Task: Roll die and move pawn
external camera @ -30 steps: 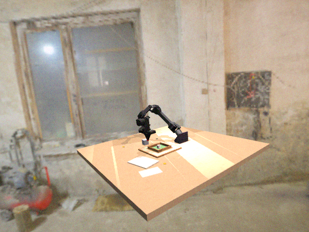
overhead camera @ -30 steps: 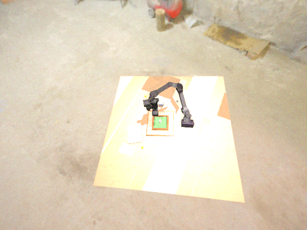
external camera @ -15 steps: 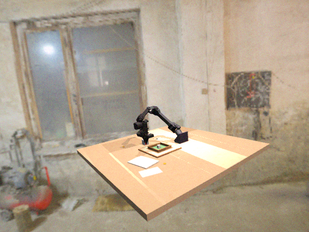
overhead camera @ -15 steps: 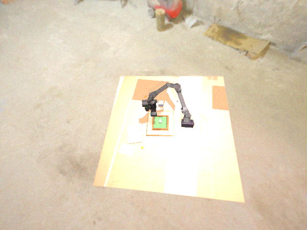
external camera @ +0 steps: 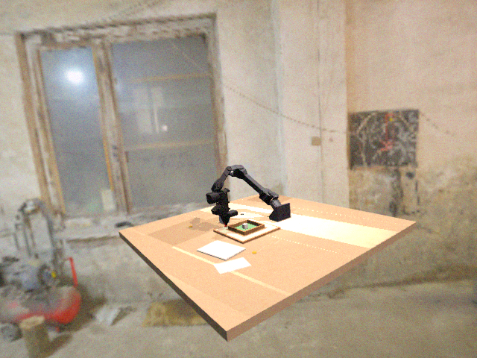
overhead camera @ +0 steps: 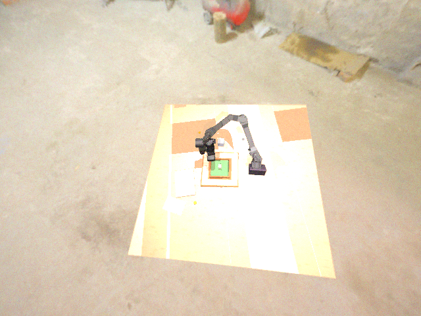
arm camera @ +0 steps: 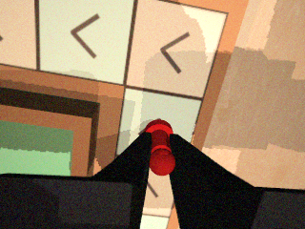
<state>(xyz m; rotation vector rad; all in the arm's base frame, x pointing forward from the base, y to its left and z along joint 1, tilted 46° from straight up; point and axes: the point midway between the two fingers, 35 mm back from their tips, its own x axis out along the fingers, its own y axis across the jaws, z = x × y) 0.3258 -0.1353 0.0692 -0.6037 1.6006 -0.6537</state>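
My gripper tip is 1 cm below the red pawn. From my gripper tip the other things lie so: grey-blue cube: 8 cm behind, 11 cm to the right; green dice tray: 6 cm behind, 12 cm to the left, 2 cm below; white die: 6 cm behind, 11 cm to the left.
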